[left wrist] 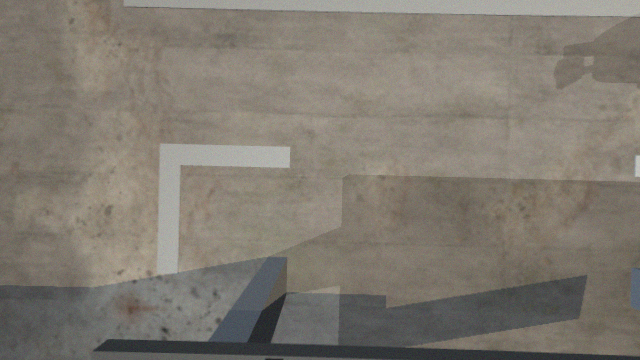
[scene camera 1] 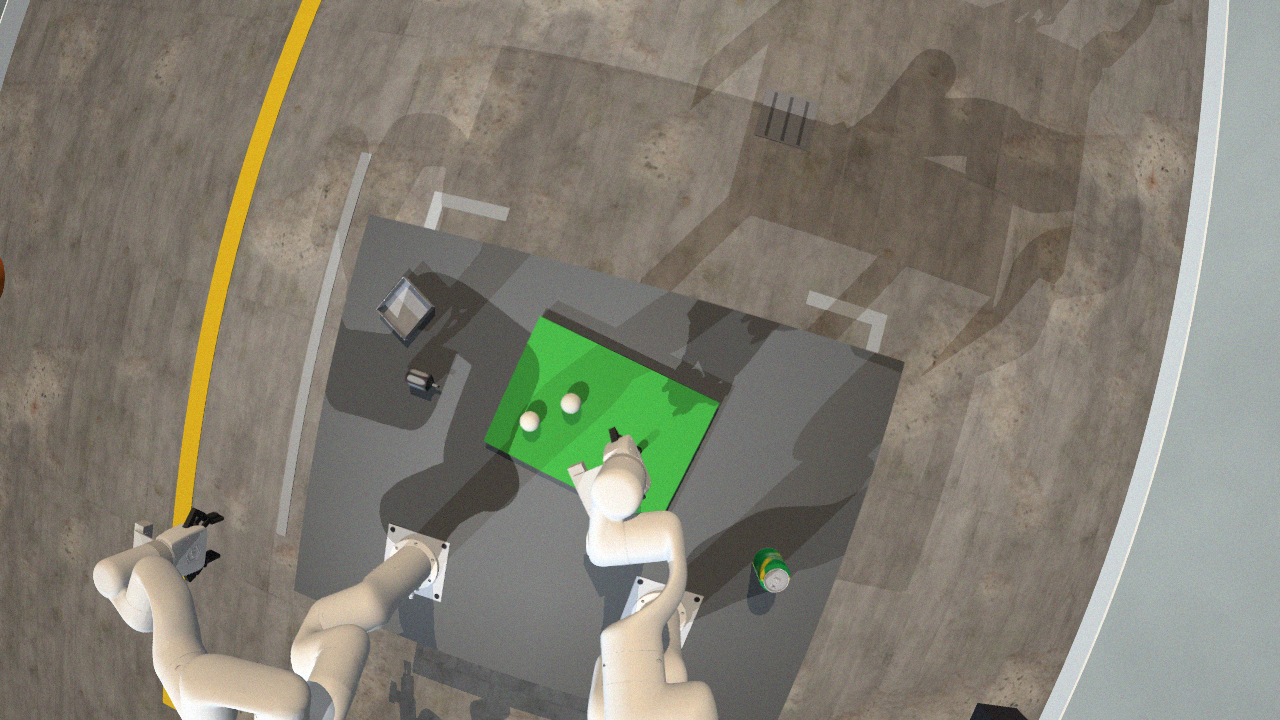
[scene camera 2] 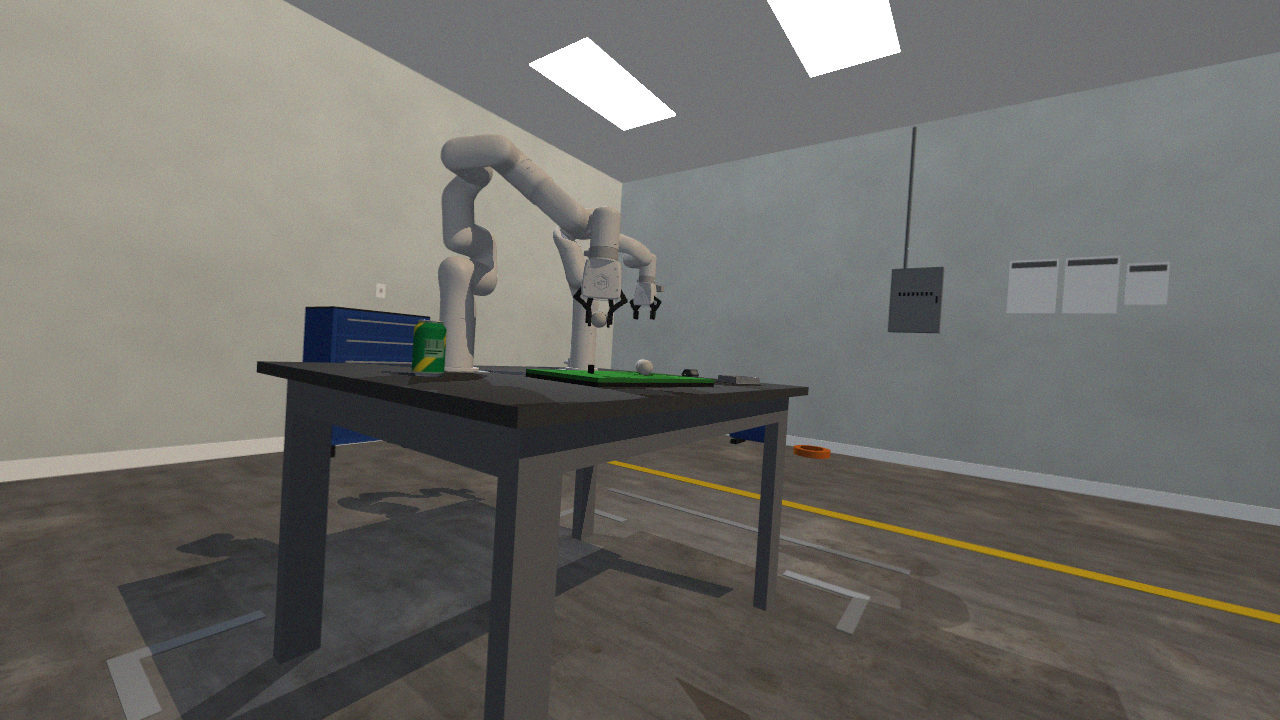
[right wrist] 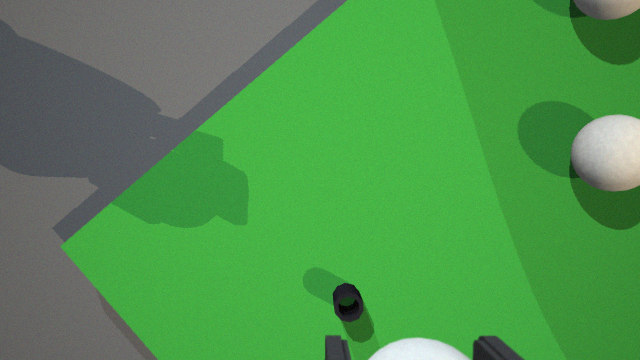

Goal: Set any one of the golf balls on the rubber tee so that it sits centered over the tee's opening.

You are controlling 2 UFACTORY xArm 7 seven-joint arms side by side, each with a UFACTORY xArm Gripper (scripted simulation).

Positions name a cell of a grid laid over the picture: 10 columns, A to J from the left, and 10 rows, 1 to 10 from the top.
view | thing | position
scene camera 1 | my left gripper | B8
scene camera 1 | my right gripper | E7
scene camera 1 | green mat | F6
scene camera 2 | my left gripper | F5
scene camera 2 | my right gripper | E5
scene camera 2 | green mat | E6
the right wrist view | green mat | G5
